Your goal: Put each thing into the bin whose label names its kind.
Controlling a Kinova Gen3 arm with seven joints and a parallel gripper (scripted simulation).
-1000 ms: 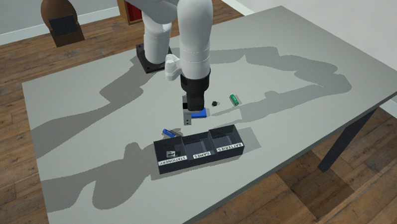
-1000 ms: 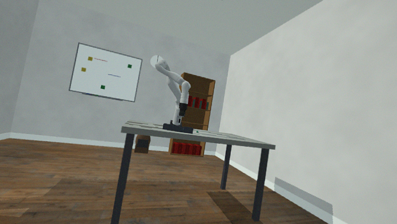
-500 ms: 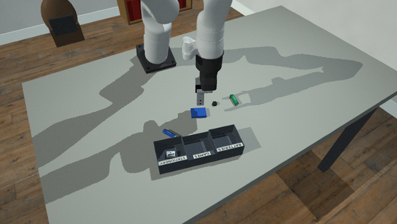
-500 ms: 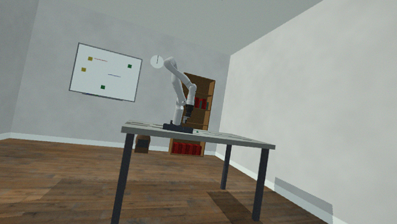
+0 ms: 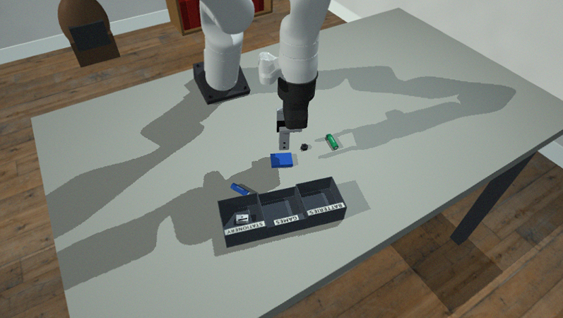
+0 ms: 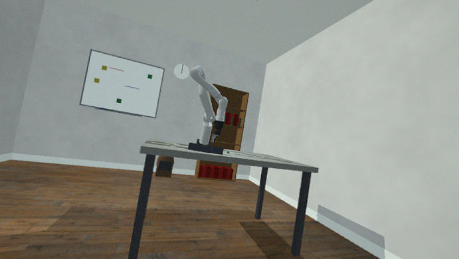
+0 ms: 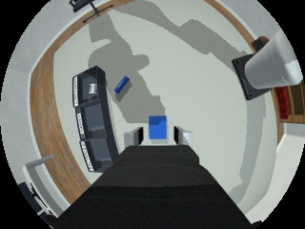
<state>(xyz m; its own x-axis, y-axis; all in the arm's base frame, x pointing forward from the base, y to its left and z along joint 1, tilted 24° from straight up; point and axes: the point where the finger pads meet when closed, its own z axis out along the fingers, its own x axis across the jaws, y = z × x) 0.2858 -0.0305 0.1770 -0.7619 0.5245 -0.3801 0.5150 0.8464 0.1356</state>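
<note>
Right now the blue block is 80 mm below my hand. The rest, counted from my hand: blue battery 20 mm ahead, 130 mm to the right, 80 mm below; green battery 30 mm ahead, 140 mm to the left, 80 mm below; black piece 70 mm to the left, 90 mm below.
</note>
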